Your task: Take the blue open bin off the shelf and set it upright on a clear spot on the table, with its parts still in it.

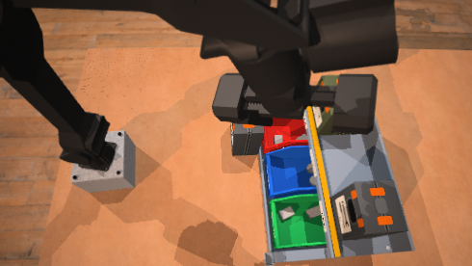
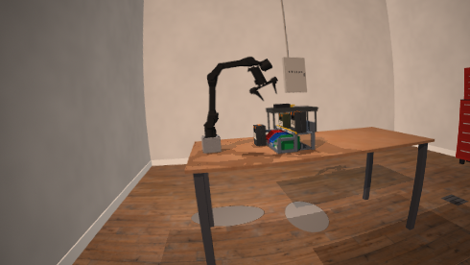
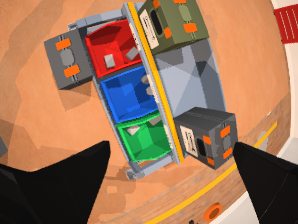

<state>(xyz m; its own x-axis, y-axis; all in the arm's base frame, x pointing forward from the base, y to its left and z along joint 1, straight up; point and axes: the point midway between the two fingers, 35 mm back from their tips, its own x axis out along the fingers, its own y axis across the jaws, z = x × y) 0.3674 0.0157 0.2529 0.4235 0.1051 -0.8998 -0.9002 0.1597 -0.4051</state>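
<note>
My gripper is now 110 mm short of the yellow rail, 40 mm to the right of it and 240 mm above it. The rest, counted from my hand: blue open bin: 70 mm ahead, 30 mm to the left, 300 mm below; green bin: 100 mm ahead, 80 mm to the right, 300 mm below; olive case: 130 mm ahead, 160 mm to the left, 190 mm below.
</note>
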